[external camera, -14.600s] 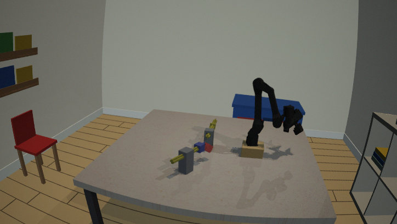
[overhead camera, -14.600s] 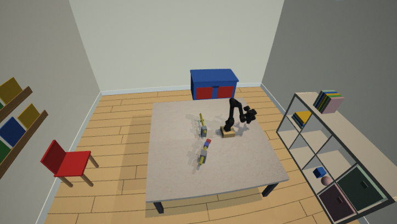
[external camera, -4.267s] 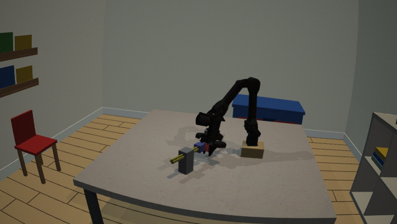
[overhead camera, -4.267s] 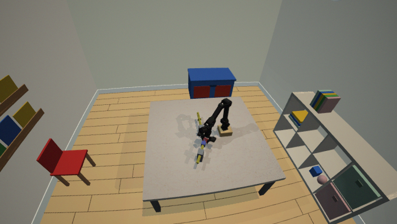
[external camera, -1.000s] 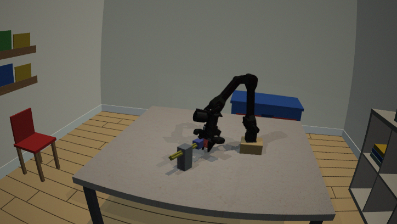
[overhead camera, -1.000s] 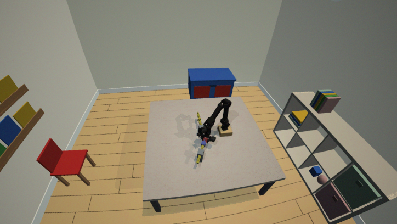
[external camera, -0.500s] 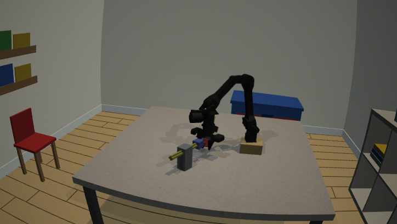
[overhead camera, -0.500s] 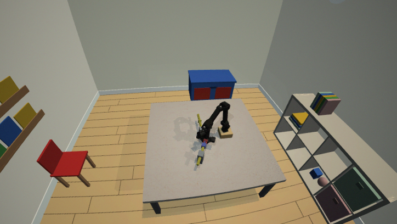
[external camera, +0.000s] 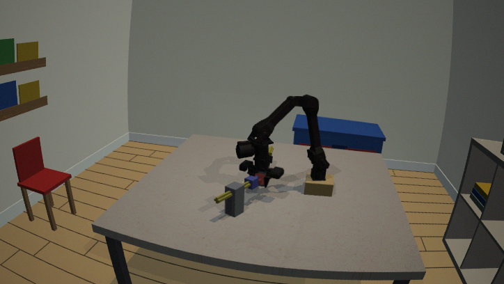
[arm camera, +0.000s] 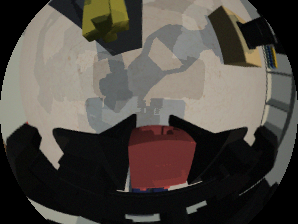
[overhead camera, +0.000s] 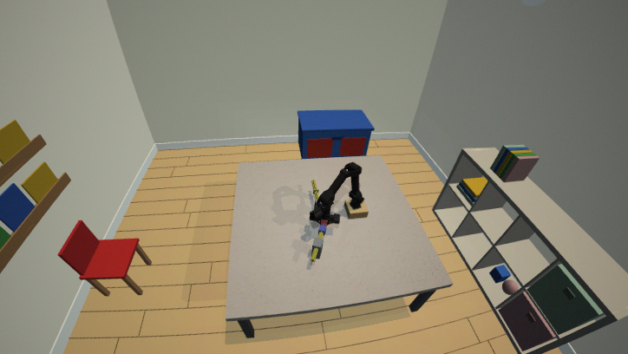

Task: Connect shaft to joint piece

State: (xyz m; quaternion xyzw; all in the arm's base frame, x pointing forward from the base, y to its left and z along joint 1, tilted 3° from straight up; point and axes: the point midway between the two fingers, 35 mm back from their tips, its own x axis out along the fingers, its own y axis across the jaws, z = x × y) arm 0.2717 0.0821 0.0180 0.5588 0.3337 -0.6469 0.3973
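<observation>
Right now the red joint piece is 4 cm above my gripper tip, 2 cm to the left of it and 1 cm ahead of it.
</observation>
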